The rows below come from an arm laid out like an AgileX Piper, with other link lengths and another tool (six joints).
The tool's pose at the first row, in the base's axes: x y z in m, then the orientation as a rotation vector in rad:
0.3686, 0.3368, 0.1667, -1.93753, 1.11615, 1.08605
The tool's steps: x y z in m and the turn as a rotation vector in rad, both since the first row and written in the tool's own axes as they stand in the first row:
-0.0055, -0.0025, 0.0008, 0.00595, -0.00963, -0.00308
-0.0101, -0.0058, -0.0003, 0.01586, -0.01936, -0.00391
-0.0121, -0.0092, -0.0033, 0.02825, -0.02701, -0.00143
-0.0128, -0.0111, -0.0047, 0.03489, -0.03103, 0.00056
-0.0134, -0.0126, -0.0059, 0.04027, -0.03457, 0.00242
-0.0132, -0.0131, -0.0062, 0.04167, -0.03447, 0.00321
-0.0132, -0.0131, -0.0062, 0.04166, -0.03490, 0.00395
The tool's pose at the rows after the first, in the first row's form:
0.3689, 0.3405, 0.1715, -1.92687, 1.10966, 1.08814
0.3709, 0.3427, 0.1765, -1.91227, 1.10687, 1.08848
0.3743, 0.3424, 0.1800, -1.89612, 1.10956, 1.08691
0.3763, 0.3423, 0.1815, -1.88729, 1.11173, 1.08634
0.3779, 0.3422, 0.1828, -1.87984, 1.11359, 1.08623
0.3785, 0.3421, 0.1828, -1.87855, 1.11494, 1.08550
0.3785, 0.3421, 0.1828, -1.87797, 1.11550, 1.08626

